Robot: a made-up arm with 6 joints.
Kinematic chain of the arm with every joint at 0, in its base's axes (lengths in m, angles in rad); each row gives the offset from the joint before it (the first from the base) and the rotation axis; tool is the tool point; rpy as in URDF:
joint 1: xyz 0 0 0.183 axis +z
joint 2: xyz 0 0 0 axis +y
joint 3: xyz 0.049 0 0.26 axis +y
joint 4: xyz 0.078 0 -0.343 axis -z
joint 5: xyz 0 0 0 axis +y
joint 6: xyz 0.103 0 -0.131 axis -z
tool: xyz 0 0 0 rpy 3.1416 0 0
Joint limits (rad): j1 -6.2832..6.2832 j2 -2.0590..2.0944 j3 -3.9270..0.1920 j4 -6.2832..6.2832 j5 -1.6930..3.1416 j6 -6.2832..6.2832
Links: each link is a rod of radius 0.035 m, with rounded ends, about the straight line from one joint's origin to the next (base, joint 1, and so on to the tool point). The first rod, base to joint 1, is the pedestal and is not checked.
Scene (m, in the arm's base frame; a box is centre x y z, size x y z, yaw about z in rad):
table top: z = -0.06
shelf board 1: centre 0.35 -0.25 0 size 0.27 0.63 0.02 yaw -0.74
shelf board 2: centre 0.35 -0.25 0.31 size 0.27 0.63 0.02 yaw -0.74
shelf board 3: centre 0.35 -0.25 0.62 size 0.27 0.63 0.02 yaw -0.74
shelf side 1: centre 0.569 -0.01 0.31 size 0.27 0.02 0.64 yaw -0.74
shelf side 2: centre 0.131 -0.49 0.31 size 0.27 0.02 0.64 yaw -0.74
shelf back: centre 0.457 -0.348 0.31 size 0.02 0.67 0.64 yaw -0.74
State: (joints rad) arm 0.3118 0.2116 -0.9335 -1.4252 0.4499 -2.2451
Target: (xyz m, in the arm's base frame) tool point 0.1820 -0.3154 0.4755
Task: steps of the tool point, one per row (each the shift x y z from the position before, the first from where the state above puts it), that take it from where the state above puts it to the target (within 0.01 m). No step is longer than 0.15 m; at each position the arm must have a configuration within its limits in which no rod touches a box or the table.
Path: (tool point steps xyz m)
1: -0.0119 -0.0196 0.1102
2: -0.0349 -0.0249 0.0958
3: -0.0525 -0.0266 0.0772
4: -0.0640 -0.0255 0.0567
5: 0.0291 -0.1045 0.0248
6: -0.0109 -0.1145 0.0142
7: -0.0519 -0.1060 0.0027
8: -0.0852 -0.0806 -0.0084

